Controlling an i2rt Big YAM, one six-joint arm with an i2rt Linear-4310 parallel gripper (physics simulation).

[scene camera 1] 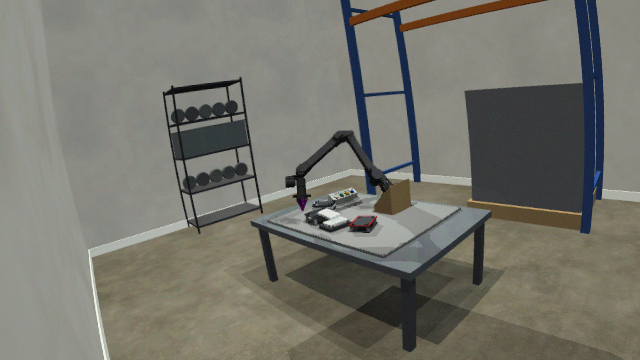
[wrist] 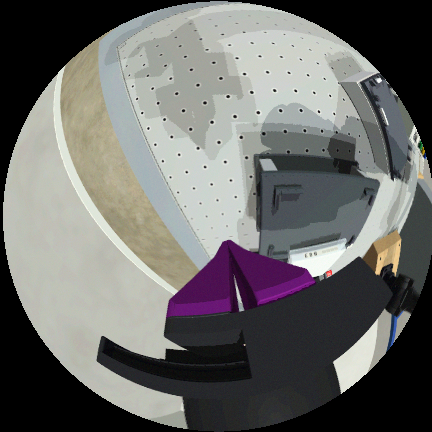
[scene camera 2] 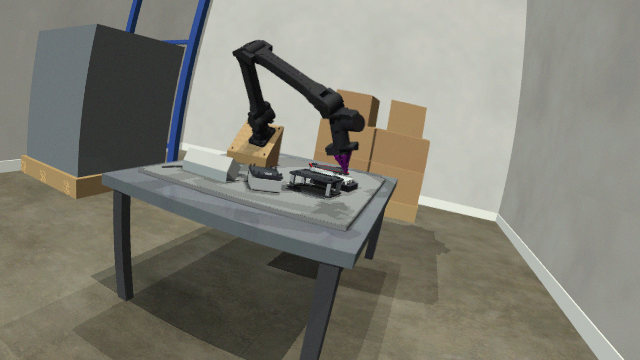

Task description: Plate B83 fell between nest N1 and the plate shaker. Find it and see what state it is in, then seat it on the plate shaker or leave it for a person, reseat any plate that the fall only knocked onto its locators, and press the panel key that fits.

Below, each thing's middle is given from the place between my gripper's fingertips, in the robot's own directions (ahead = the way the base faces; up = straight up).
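Scene:
Relative to the shaker [scene camera 2: 256, 183], my hand is 6 cm above it, 12 cm to the left of it and 24 cm past it.

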